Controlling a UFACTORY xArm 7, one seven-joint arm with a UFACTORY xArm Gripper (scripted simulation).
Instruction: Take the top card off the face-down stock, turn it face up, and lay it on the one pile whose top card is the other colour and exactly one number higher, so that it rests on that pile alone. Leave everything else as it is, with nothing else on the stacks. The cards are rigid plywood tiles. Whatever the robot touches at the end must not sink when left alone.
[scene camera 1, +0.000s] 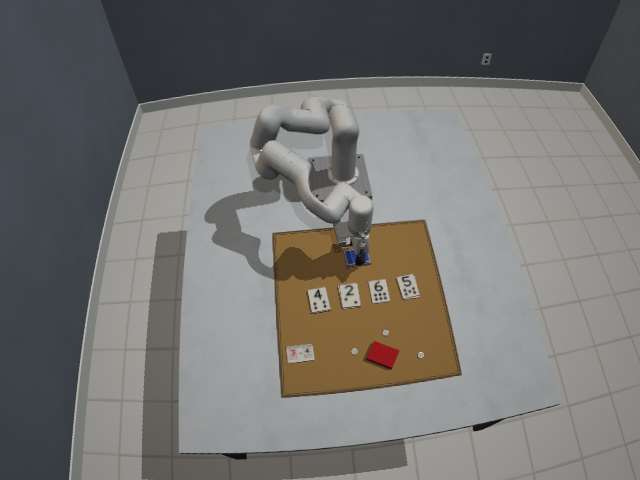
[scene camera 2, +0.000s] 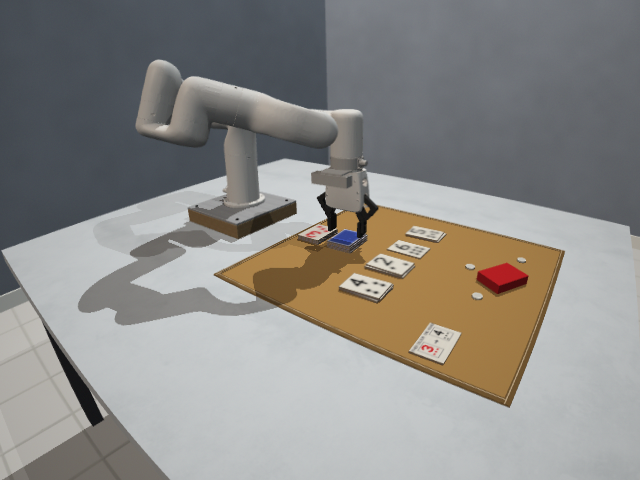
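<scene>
On a brown mat, the spot I see at (scene camera 1: 329, 372) is the same spot as (scene camera 2: 495, 330).
</scene>
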